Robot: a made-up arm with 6 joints. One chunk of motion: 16 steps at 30 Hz.
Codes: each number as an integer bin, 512 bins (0 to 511) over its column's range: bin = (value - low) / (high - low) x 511, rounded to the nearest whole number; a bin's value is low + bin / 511 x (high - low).
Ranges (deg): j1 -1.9..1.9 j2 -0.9..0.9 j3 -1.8..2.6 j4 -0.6..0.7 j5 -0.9..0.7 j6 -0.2..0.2
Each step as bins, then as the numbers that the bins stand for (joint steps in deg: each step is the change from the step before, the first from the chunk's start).
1 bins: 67 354 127 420 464 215
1 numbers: -1.402 0.347 -0.706 0.468 0.553 -0.032
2 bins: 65 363 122 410 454 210
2 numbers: -1.417 0.379 -0.750 0.443 0.522 -0.036
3 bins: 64 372 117 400 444 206
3 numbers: -1.424 0.410 -0.793 0.418 0.490 -0.039
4 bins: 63 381 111 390 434 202
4 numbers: -1.432 0.442 -0.844 0.392 0.459 -0.042
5 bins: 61 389 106 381 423 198
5 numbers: -1.446 0.470 -0.887 0.369 0.424 -0.045
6 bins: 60 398 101 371 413 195
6 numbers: -1.454 0.502 -0.930 0.344 0.393 -0.047
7 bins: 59 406 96 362 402 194
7 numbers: -1.461 0.530 -0.973 0.321 0.359 -0.048
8 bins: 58 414 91 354 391 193
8 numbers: -1.469 0.558 -1.016 0.301 0.324 -0.049
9 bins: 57 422 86 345 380 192
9 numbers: -1.476 0.586 -1.059 0.278 0.290 -0.050
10 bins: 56 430 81 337 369 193
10 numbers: -1.484 0.615 -1.103 0.257 0.255 -0.049
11 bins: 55 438 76 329 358 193
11 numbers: -1.491 0.643 -1.146 0.237 0.221 -0.049
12 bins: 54 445 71 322 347 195
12 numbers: -1.498 0.668 -1.189 0.219 0.186 -0.047
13 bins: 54 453 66 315 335 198
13 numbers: -1.498 0.696 -1.232 0.201 0.149 -0.045
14 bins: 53 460 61 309 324 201
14 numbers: -1.506 0.720 -1.275 0.186 0.114 -0.043
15 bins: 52 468 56 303 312 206
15 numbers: -1.513 0.749 -1.318 0.171 0.077 -0.039
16 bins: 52 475 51 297 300 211
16 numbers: -1.513 0.773 -1.361 0.156 0.039 -0.035
